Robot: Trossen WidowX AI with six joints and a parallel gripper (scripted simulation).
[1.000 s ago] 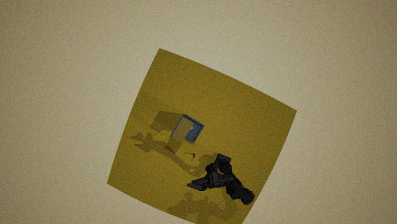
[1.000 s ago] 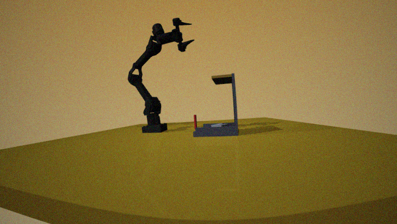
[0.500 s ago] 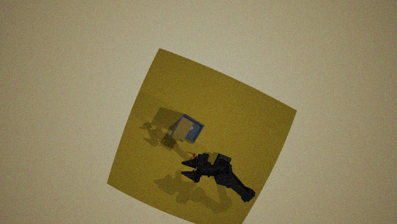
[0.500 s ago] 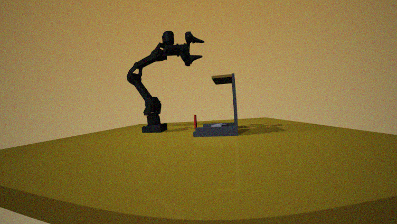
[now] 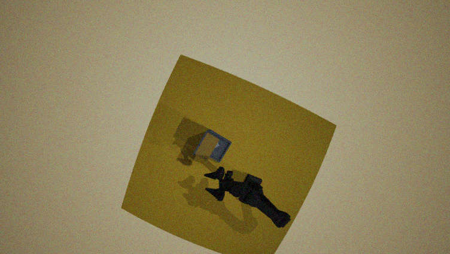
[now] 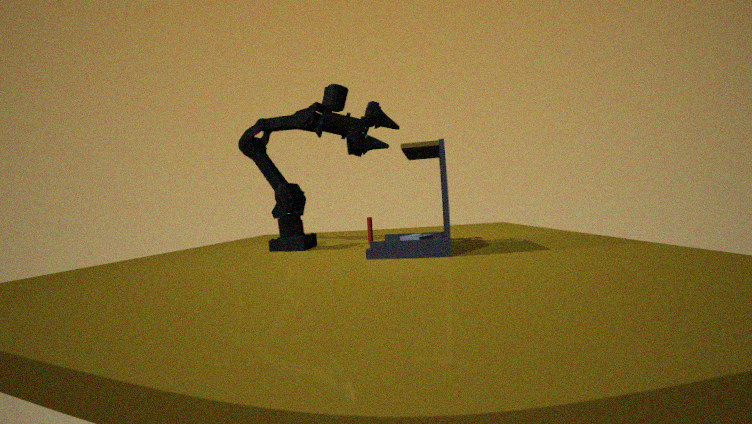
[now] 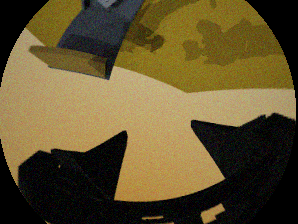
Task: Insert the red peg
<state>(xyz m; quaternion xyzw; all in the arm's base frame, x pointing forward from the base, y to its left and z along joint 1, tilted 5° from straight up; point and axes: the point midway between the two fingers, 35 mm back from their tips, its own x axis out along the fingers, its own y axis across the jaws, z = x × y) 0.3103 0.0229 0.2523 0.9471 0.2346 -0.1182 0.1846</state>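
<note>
Right now my gripper tip is 9 cm past the red peg, 1 cm to the right of it and 26 cm above it. Also, from my gripper tip: back wall 12 cm ahead, 16 cm to the right, 19 cm below; flat roof 8 cm ahead, 16 cm to the right, 8 cm below.
</note>
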